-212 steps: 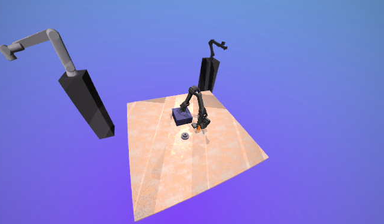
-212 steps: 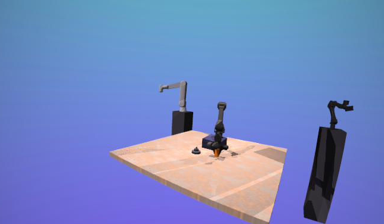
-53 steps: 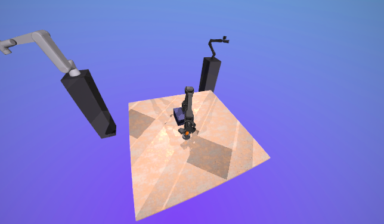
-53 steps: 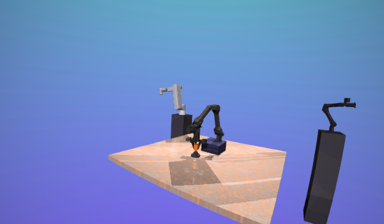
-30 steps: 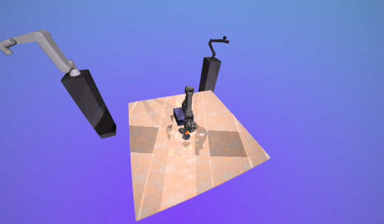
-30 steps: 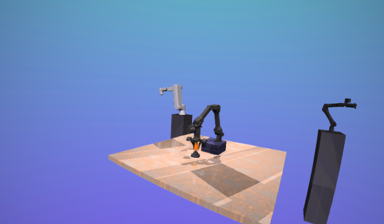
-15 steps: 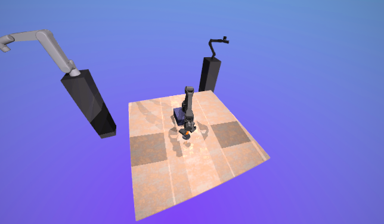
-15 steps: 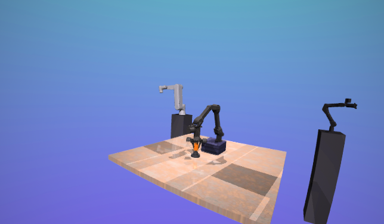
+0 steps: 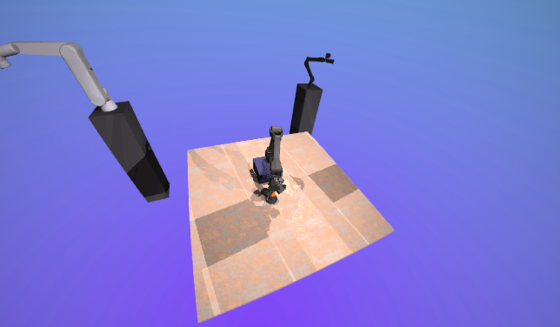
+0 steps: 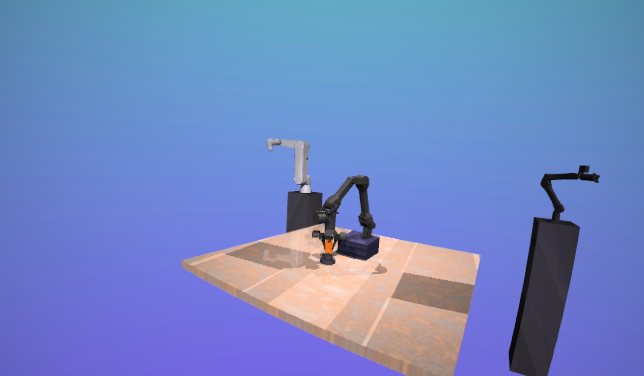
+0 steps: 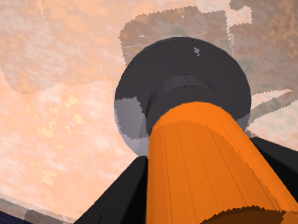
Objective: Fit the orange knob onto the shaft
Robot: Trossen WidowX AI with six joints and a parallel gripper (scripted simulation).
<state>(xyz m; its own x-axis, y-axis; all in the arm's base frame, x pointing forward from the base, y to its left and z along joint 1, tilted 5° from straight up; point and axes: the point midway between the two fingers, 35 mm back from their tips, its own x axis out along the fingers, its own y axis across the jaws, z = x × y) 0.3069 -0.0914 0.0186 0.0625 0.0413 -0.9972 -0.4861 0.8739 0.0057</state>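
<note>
Now: gripper tip 20 mm below the orange knob. From my gripper tip the other things lie so: round pedestal: 40 mm below.
</note>
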